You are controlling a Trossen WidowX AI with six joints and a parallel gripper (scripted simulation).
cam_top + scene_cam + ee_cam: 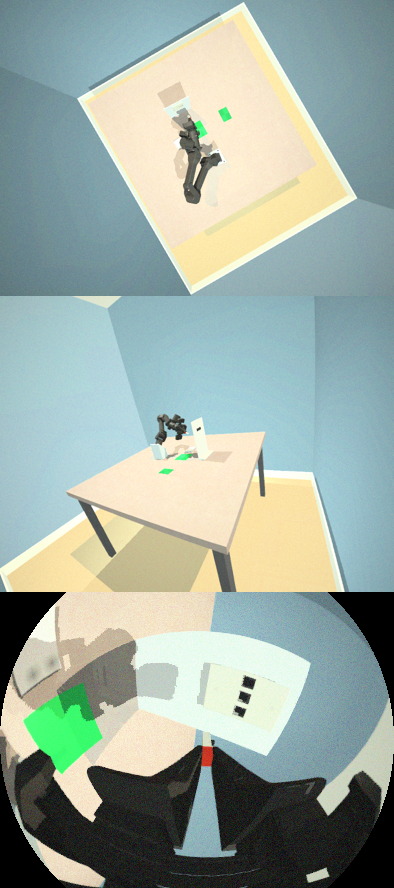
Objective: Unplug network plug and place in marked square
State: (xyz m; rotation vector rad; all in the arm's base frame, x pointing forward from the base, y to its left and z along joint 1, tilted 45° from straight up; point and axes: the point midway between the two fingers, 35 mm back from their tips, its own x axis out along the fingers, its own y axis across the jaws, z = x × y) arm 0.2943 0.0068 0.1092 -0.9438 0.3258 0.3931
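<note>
My gripper tip is now 70 mm past the green square, 20 mm to the left of it and 210 mm above it. Also, from my gripper tip: upright panel (110 mm ahead, 40 mm to the left, 70 mm below); then plug (10 mm ahead).
</note>
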